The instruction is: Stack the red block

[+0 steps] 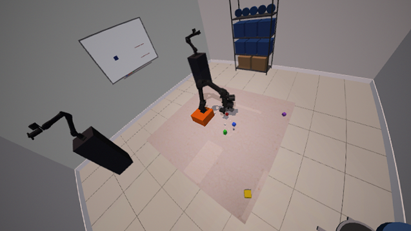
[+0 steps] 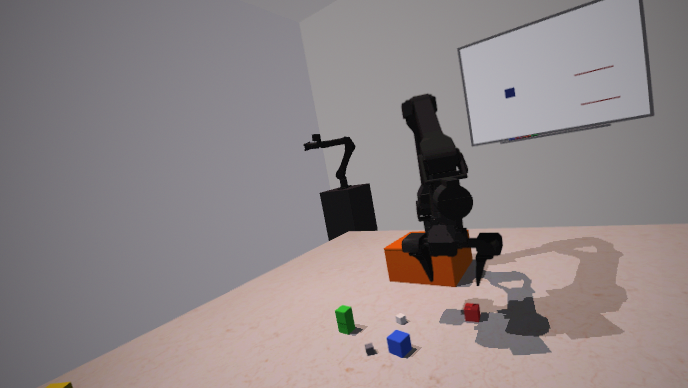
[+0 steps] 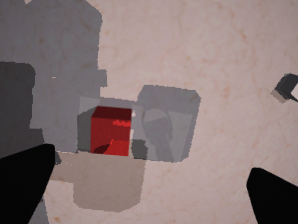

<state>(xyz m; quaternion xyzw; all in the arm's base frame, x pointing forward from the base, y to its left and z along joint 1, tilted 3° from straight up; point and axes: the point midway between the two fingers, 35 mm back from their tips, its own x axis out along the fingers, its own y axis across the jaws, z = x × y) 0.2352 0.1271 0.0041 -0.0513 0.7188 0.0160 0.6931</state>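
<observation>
The red block lies 20 mm behind my gripper tip, 20 mm to the left of it and 70 mm below it. Round my gripper tip: purple block 530 mm ahead, 310 mm to the left, 70 mm below; yellow block 570 mm ahead, 570 mm to the right, 60 mm below; blue block 130 mm ahead, 70 mm to the right, 70 mm below.
</observation>
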